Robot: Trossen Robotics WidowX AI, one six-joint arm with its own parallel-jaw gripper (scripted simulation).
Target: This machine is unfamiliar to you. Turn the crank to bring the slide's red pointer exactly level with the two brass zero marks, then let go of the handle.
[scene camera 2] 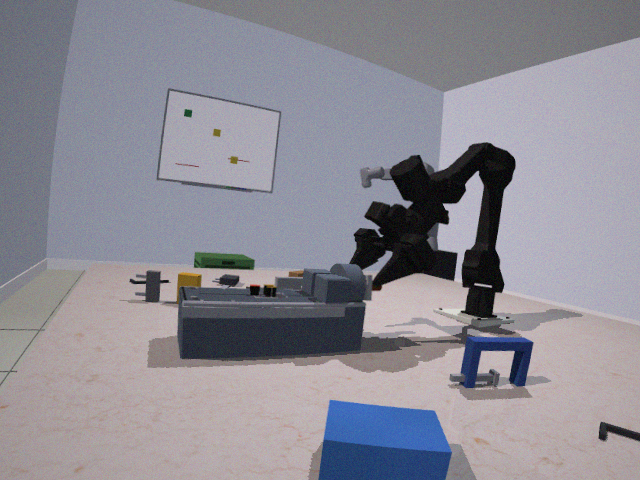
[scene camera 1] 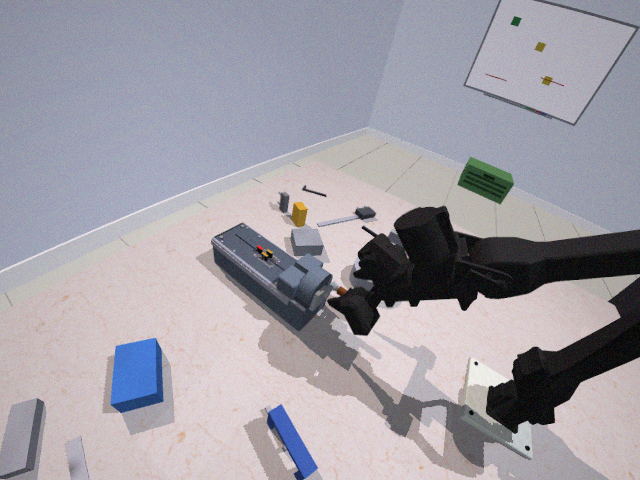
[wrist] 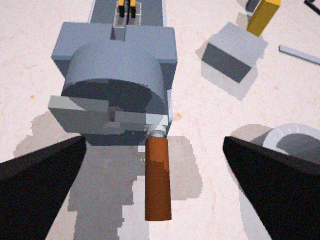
Labels:
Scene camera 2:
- my gripper: 358, 279
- blue bracket: 474, 345
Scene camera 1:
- my gripper: 342, 287
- blue block: 137, 380
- grey block: 303, 241
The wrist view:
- my gripper: 156, 142
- grey block: 233, 51
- grey slide machine: 129, 60

